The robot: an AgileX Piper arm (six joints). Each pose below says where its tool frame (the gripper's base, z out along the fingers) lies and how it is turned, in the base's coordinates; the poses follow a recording.
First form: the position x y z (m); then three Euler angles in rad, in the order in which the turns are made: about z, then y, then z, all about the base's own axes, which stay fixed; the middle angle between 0 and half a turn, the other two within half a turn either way.
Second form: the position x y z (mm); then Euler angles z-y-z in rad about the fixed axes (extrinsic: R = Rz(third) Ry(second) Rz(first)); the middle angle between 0 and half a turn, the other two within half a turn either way. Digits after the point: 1 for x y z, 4 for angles.
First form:
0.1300 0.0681 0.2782 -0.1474 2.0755 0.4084
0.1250 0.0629 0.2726 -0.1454 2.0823 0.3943
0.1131 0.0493 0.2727 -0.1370 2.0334 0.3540
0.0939 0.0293 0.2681 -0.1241 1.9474 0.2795
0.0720 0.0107 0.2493 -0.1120 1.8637 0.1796
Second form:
130.0 68.1 278.2 -0.1474 2.0755 0.4084
125.0 62.9 272.6 -0.1454 2.0823 0.3943
113.1 49.3 272.7 -0.1370 2.0334 0.3540
93.9 29.3 268.1 -0.1241 1.9474 0.2795
72.0 10.7 249.3 -0.1120 1.8637 0.1796

